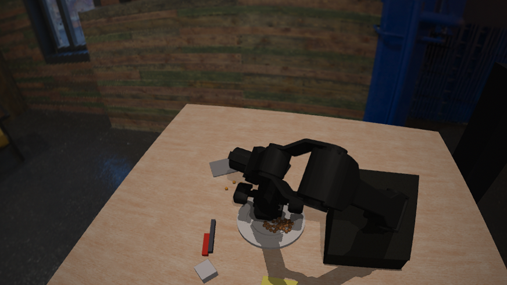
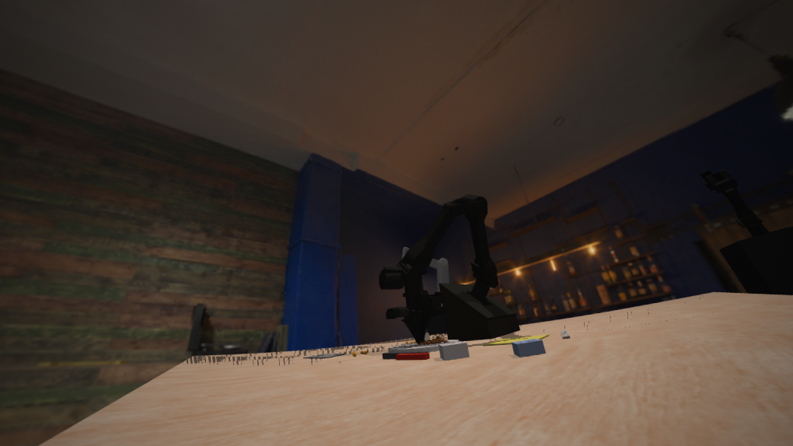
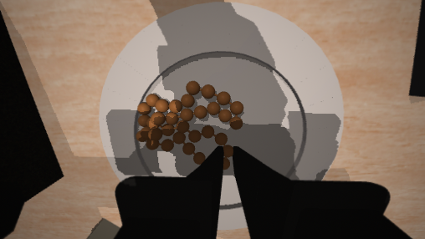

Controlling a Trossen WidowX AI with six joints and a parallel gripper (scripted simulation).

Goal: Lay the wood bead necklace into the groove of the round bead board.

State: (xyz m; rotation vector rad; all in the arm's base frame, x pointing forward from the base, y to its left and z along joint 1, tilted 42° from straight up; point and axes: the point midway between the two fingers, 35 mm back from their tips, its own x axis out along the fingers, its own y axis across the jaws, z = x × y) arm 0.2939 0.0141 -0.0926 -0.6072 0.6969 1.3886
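My gripper tip is now 1 cm past the round white bead board and 1 cm above it. From my gripper tip the other things lie so: grey block: 13 cm ahead, 20 cm to the left; dark bar: 15 cm ahead, 11 cm to the left, 1 cm below; pale cube: 15 cm behind, 11 cm to the right.
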